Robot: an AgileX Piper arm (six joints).
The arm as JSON. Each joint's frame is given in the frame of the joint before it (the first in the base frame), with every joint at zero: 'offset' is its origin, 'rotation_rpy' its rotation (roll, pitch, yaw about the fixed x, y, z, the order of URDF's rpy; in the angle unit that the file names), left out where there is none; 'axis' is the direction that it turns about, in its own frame. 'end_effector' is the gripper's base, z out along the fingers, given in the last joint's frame.
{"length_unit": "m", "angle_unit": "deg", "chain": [
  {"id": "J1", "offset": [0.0, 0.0, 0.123], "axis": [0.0, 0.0, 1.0]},
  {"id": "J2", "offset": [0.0, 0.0, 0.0], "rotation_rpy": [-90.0, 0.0, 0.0], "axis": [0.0, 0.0, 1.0]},
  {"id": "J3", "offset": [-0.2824, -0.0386, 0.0], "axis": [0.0, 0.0, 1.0]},
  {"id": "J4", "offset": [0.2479, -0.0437, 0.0], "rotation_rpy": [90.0, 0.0, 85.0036], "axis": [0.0, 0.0, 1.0]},
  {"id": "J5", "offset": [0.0, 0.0, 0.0], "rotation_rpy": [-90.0, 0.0, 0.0], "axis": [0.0, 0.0, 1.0]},
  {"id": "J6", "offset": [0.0, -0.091, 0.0], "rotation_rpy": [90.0, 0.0, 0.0], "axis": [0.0, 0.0, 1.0]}
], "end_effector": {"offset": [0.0, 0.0, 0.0]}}
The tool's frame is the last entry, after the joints.
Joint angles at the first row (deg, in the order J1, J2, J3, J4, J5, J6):
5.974, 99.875, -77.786, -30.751, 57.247, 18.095
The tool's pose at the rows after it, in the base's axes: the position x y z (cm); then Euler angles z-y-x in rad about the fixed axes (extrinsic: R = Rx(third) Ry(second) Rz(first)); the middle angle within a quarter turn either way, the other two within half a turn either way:
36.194, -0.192, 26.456, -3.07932, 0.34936, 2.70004
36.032, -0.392, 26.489, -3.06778, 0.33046, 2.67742
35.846, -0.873, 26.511, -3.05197, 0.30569, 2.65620
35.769, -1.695, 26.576, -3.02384, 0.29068, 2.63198
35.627, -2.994, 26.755, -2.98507, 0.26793, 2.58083
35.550, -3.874, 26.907, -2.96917, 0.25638, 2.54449
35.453, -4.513, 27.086, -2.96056, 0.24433, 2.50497
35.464, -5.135, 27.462, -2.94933, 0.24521, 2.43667
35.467, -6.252, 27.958, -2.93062, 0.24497, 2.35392
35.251, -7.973, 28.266, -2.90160, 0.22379, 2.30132
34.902, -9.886, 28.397, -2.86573, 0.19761, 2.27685
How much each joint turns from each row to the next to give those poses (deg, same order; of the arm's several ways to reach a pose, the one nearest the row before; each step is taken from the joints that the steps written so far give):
0.001, 0.000, 0.001, -0.240, 0.400, 0.257
-0.001, 0.001, 0.000, -1.062, 1.358, 0.786
-0.495, -0.002, 0.000, -0.788, 1.414, 0.505
-1.068, 0.001, 0.000, -1.071, 0.595, 0.830
-1.528, 0.001, -0.001, -2.579, 1.075, 1.379
-1.030, -0.001, 0.000, -1.945, 0.487, 0.441
-0.585, 0.000, 0.001, -2.191, 0.789, 0.467
-0.260, 0.001, 0.000, -4.131, 0.619, 1.329
-1.000, 0.000, -0.001, -4.950, 0.365, 1.366
-2.359, -0.001, 0.001, -2.886, 0.079, 0.634
-2.991, 0.000, -0.001, -1.211, -0.546, 0.365

